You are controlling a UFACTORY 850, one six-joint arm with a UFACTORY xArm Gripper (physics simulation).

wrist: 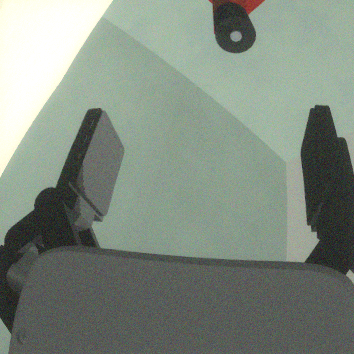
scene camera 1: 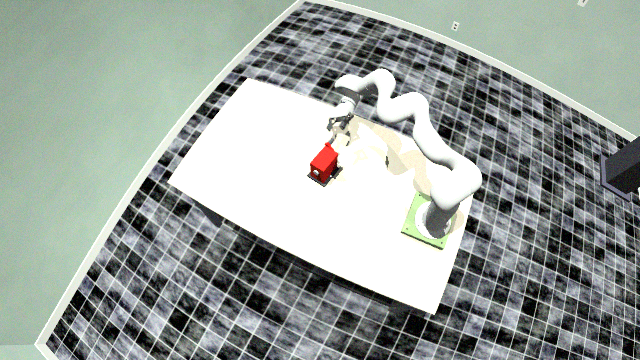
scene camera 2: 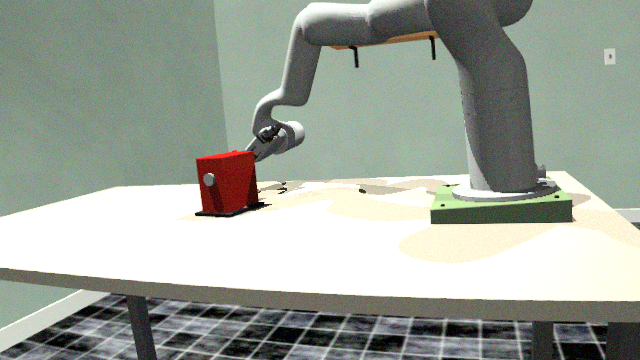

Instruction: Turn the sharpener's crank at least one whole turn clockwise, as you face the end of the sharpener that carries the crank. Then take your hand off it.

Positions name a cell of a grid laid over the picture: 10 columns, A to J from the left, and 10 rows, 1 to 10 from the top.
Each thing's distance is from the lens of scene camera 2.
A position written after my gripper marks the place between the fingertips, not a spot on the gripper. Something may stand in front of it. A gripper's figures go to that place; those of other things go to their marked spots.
my gripper (scene camera 2: D5): 121 cm
red sharpener (scene camera 2: D6): 99 cm
